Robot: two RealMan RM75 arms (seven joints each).
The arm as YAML. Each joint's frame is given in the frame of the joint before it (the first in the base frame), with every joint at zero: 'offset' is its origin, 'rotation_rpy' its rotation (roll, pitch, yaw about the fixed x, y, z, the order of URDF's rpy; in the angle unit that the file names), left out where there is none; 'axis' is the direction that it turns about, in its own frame. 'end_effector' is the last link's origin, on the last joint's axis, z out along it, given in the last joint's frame.
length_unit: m
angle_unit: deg
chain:
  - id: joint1
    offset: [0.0, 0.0, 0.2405]
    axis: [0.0, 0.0, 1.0]
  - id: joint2
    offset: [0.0, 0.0, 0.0]
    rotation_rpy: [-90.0, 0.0, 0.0]
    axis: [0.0, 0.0, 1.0]
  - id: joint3
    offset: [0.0, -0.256, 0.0]
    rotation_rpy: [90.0, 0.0, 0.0]
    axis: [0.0, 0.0, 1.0]
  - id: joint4
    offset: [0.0, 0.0, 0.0]
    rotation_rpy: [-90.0, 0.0, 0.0]
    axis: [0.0, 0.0, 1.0]
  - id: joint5
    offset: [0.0, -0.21, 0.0]
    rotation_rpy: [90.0, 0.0, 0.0]
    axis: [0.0, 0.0, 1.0]
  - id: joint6
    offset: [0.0, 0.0, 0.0]
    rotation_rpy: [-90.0, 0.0, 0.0]
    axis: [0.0, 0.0, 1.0]
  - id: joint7
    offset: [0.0, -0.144, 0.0]
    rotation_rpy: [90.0, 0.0, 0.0]
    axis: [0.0, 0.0, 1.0]
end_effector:
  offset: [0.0, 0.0, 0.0]
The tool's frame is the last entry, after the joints.
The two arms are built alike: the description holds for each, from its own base.
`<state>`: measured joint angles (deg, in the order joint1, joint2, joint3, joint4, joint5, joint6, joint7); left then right.
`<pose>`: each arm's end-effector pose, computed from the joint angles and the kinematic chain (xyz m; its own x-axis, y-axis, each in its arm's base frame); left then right.
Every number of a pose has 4 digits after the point.
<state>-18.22 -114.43 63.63 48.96 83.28 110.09 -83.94 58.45 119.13 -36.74 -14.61 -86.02 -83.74 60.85</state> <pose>-0.2224 0.2600 0.0396 0.6832 0.2423 0.6888 0.1909 -0.9698 0.1518 0.0761 0.4187 -0.0172 0.5301 0.0467 -0.8467 -0.2276 -0.9540 -0.1952</pose>
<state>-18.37 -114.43 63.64 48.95 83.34 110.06 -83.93 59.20 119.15 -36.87 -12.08 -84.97 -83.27 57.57</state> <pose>-0.2219 0.2606 0.0394 0.6845 0.2409 0.6880 0.1889 -0.9702 0.1518 0.0744 0.4174 -0.0239 0.5287 0.0656 -0.8462 -0.2214 -0.9518 -0.2122</pose>
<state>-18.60 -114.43 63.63 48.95 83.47 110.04 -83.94 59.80 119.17 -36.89 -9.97 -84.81 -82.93 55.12</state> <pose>-0.2210 0.2615 0.0392 0.6868 0.2391 0.6864 0.1858 -0.9707 0.1523 0.0738 0.4154 -0.0307 0.5347 0.0747 -0.8418 -0.2136 -0.9518 -0.2202</pose>
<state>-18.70 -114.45 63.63 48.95 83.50 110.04 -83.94 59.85 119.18 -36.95 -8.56 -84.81 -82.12 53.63</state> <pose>-0.2206 0.2618 0.0391 0.6873 0.2382 0.6862 0.1841 -0.9710 0.1526 0.0767 0.4144 -0.0359 0.5454 0.0729 -0.8350 -0.2206 -0.9486 -0.2269</pose>
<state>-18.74 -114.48 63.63 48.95 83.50 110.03 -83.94 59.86 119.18 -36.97 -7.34 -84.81 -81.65 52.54</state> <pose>-0.2203 0.2619 0.0389 0.6871 0.2378 0.6865 0.1835 -0.9711 0.1527 0.0793 0.4129 -0.0402 0.5520 0.0685 -0.8311 -0.2263 -0.9469 -0.2283</pose>
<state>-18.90 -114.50 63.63 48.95 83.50 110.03 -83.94 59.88 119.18 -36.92 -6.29 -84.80 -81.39 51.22</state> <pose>-0.2195 0.2625 0.0388 0.6876 0.2360 0.6867 0.1807 -0.9716 0.1529 0.0811 0.4114 -0.0435 0.5572 0.0716 -0.8273 -0.2265 -0.9454 -0.2343</pose>
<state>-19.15 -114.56 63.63 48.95 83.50 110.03 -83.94 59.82 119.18 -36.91 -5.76 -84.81 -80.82 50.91</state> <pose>-0.2181 0.2634 0.0385 0.6879 0.2332 0.6873 0.1763 -0.9723 0.1534 0.0832 0.4114 -0.0457 0.5627 0.0650 -0.8241 -0.2355 -0.9430 -0.2351</pose>
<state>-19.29 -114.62 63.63 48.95 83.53 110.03 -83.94 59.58 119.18 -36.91 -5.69 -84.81 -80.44 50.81</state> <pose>-0.2173 0.2639 0.0382 0.6881 0.2319 0.6875 0.1739 -0.9726 0.1541 0.0855 0.4116 -0.0462 0.5666 0.0617 -0.8217 -0.2432 -0.9403 -0.2382</pose>
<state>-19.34 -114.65 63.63 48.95 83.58 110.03 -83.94 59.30 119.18 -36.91 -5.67 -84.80 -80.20 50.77</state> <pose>-0.2171 0.2640 0.0379 0.6885 0.2318 0.6872 0.1731 -0.9727 0.1546 0.0879 0.4116 -0.0465 0.5690 0.0583 -0.8203 -0.2502 -0.9379 -0.2402</pose>
